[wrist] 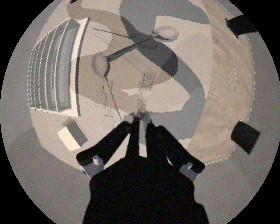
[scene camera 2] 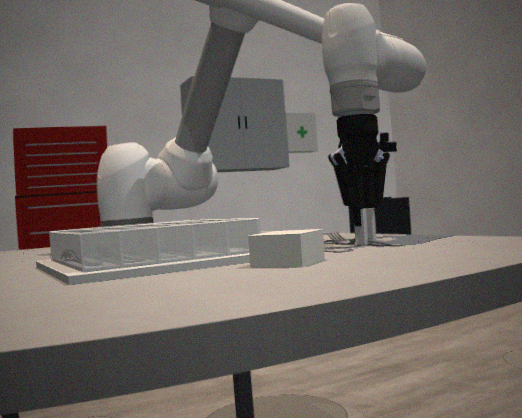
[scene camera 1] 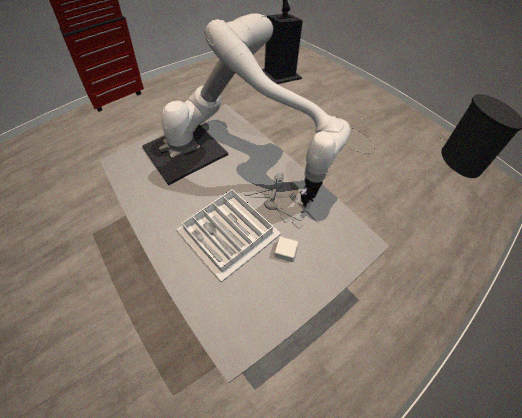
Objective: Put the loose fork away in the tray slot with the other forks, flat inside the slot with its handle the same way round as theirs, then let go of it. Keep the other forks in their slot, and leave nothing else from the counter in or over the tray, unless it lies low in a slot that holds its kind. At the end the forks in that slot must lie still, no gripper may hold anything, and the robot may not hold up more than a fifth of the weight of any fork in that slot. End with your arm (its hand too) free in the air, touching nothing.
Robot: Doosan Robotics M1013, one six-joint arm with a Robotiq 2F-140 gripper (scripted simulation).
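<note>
White box, cutlery tray: both visible. My gripper visible, in the wrist view too.
</note>
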